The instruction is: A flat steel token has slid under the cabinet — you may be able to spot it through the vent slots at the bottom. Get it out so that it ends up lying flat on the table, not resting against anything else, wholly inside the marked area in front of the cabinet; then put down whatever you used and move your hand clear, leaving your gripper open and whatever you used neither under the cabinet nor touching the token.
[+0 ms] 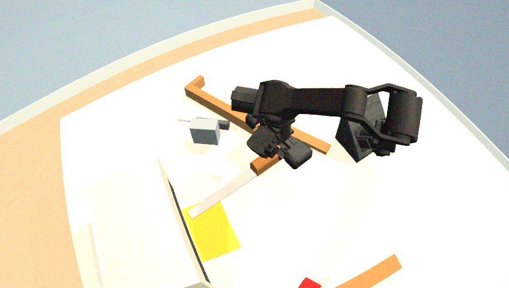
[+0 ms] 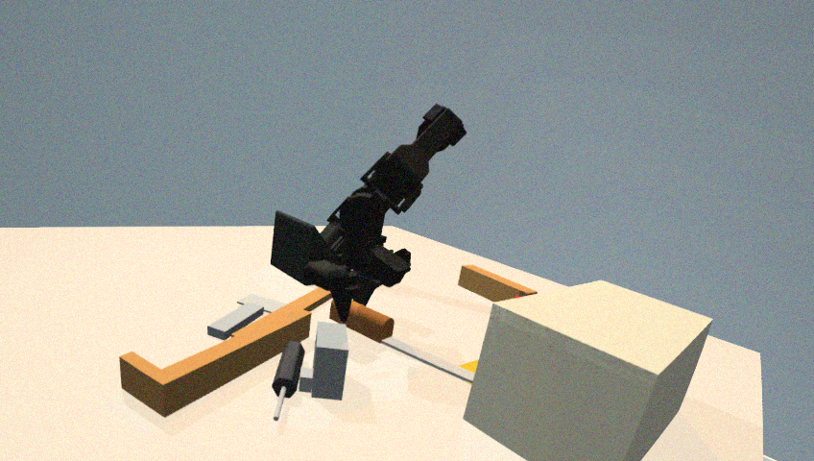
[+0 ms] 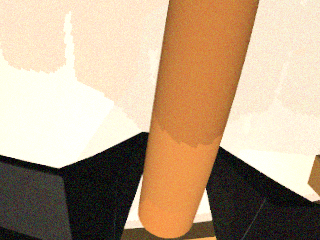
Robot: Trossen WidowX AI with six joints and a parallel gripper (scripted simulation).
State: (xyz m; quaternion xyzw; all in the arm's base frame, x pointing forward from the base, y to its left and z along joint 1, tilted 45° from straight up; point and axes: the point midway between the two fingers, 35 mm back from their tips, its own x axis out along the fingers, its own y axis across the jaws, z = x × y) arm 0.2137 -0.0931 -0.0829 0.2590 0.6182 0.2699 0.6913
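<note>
My gripper tip is 7 cm past the long orange bar and 7 cm to the left of it. The rest, counted from my gripper tip: dark-handled pin tool (11 cm ahead, 22 cm to the right); then small grey cube (11 cm ahead, 19 cm to the right); then grey block (12 cm ahead, 16 cm to the right, 3 cm above).
</note>
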